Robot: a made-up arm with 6 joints. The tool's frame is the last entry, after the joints. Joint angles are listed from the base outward.
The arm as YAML. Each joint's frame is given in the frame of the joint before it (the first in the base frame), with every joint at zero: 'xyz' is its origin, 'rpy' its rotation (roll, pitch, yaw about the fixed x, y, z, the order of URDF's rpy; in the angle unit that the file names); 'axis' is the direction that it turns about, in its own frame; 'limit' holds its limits. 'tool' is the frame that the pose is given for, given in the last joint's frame.
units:
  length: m
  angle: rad
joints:
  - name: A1
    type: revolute
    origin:
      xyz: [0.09, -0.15, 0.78]
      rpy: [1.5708, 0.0, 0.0]
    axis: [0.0, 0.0, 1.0]
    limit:
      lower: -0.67
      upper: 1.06
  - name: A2
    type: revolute
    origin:
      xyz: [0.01, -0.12, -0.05]
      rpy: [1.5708, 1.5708, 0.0]
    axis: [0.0, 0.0, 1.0]
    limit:
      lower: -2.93
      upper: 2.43
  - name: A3
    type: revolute
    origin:
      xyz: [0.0, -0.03, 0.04]
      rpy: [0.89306, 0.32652, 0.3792]
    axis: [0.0, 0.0, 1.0]
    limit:
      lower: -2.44
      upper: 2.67
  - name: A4
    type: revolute
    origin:
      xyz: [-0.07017, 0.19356, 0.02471]
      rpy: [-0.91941, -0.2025, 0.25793]
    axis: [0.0, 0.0, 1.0]
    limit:
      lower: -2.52
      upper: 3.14
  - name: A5
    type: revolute
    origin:
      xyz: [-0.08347, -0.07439, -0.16]
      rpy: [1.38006, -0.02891, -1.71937]
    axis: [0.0, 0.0, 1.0]
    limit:
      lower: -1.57
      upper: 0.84
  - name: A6
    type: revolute
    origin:
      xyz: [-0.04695, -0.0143, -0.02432]
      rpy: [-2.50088, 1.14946, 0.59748]
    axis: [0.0, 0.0, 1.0]
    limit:
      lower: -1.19
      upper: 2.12
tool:
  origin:
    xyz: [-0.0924, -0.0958, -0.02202]
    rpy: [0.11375, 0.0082, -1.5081]
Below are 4 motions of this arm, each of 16 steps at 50 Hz.
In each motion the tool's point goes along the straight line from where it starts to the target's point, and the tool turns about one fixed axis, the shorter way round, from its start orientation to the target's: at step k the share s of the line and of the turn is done. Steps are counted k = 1, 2, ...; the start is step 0. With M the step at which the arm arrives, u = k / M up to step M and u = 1 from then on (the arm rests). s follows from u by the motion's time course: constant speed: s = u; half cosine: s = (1 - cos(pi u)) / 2; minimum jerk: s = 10 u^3 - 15 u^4 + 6 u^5.
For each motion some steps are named. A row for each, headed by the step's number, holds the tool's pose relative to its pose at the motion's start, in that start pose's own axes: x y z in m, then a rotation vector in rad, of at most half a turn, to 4 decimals.
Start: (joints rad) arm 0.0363 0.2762 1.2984 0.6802 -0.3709 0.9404
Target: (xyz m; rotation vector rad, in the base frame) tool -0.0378 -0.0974 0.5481 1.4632 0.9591 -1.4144
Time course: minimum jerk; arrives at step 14
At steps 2, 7, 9, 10, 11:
2: -0.0002 -0.0002 -0.0001 0.0011 -0.0003 -0.0019
7: -0.0044 -0.0045 -0.0029 0.0241 -0.0065 -0.0417
9: -0.0067 -0.0068 -0.0044 0.0363 -0.0098 -0.0629
10: -0.0076 -0.0078 -0.0050 0.0412 -0.0112 -0.0714
11: -0.0082 -0.0085 -0.0055 0.0448 -0.0121 -0.0777

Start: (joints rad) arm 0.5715 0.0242 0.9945 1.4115 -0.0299 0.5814
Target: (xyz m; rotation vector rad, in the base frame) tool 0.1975 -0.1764 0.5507 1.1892 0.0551 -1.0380
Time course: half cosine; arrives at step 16
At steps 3, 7, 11, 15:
3: 0.0006 0.0051 0.0007 -0.0110 -0.0034 0.0200
7: 0.0027 0.0244 0.0034 -0.0523 -0.0163 0.0957
11: 0.0052 0.0471 0.0066 -0.1011 -0.0315 0.1850
15: 0.0066 0.0600 0.0084 -0.1287 -0.0401 0.2356

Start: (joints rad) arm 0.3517 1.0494 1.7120 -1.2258 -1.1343 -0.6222
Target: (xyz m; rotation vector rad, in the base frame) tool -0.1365 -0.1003 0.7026 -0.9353 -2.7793 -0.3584
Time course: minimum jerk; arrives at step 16
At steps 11, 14, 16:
11: 0.0260 0.0445 -0.0010 0.1682 -0.1085 0.1910
14: 0.0312 0.0534 -0.0012 0.2018 -0.1302 0.2292
16: 0.0317 0.0542 -0.0012 0.2051 -0.1324 0.2329

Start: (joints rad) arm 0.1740 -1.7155 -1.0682 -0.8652 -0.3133 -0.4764
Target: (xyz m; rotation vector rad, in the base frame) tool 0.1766 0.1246 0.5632 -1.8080 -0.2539 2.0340
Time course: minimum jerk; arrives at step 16
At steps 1, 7, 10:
1: 0.0000 0.0001 -0.0002 0.0004 0.0008 0.0003
7: -0.0016 0.0149 -0.0280 0.0680 0.1437 0.0533
10: -0.0030 0.0281 -0.0528 0.1283 0.2711 0.1006

